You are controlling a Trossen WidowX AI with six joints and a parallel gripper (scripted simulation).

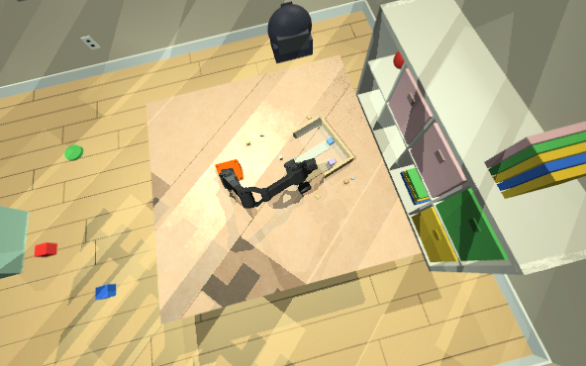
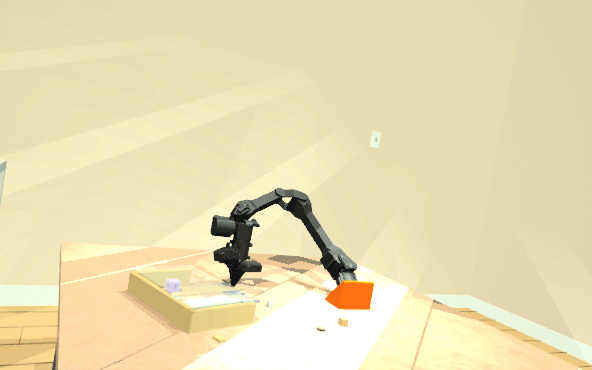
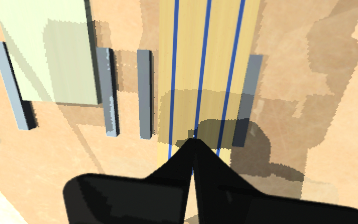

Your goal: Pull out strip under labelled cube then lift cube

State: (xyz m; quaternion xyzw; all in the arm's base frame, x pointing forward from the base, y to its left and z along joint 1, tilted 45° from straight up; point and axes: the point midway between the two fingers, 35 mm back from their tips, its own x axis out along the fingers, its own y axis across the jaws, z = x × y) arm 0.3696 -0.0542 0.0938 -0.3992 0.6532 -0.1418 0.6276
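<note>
The lilac cube lies 200 mm ahead of my gripper tip, 70 mm to the left of it and 20 mm above it. Round my gripper tip: pale green strip: 150 mm to the left, 100 mm ahead.
</note>
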